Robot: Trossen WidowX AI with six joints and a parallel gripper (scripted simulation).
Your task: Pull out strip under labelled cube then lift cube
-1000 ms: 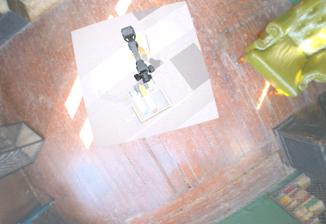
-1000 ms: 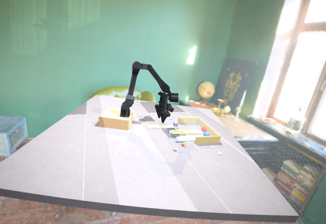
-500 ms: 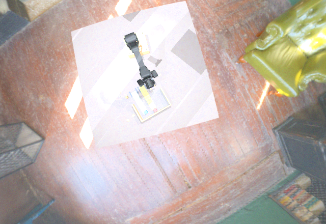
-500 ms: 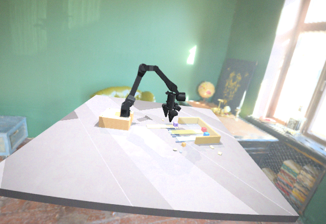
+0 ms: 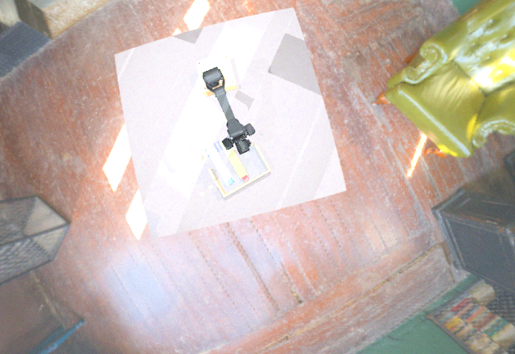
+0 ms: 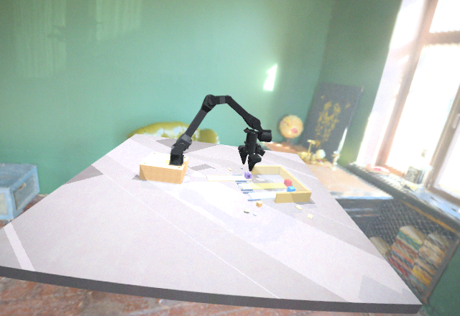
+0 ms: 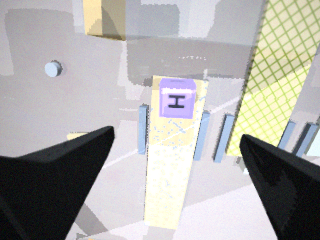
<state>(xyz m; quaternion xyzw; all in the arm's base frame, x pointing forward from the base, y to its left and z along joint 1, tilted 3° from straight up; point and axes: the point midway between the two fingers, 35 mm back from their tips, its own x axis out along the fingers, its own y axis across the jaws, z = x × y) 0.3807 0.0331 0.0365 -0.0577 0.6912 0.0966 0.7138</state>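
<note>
Right now the purple cube is 10 mm ahead of my gripper tip and 50 mm below it.
</note>
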